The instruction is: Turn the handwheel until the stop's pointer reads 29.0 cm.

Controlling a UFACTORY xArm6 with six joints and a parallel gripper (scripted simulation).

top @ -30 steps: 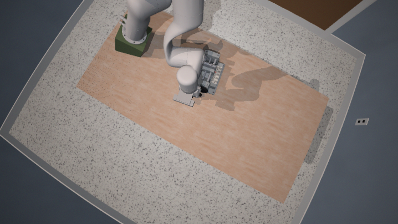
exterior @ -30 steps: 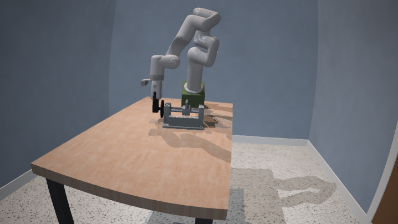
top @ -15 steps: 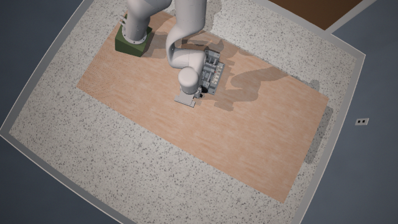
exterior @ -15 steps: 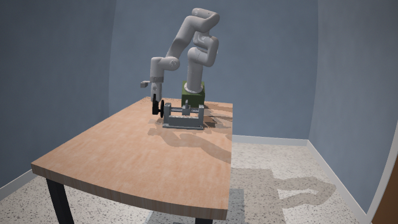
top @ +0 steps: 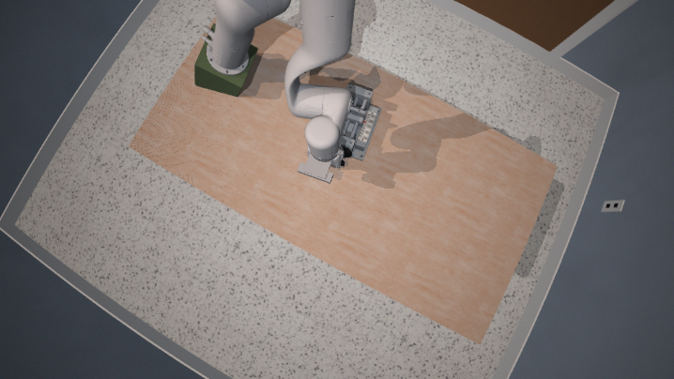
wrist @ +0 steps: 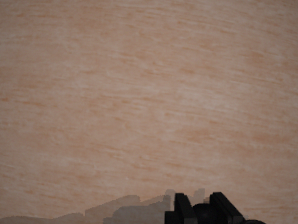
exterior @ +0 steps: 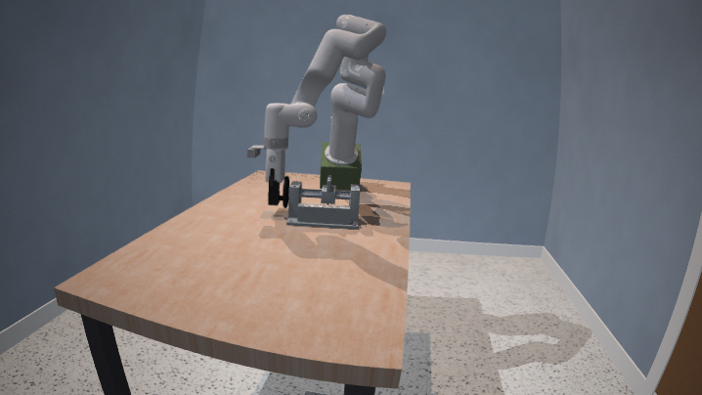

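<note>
Now: hand 170 mm to the right of the stop carriage and 40 mm below it. Also, from my hand: black handwheel (20 mm to the left, 10 mm above); then crank handle (10 mm to the left).
</note>
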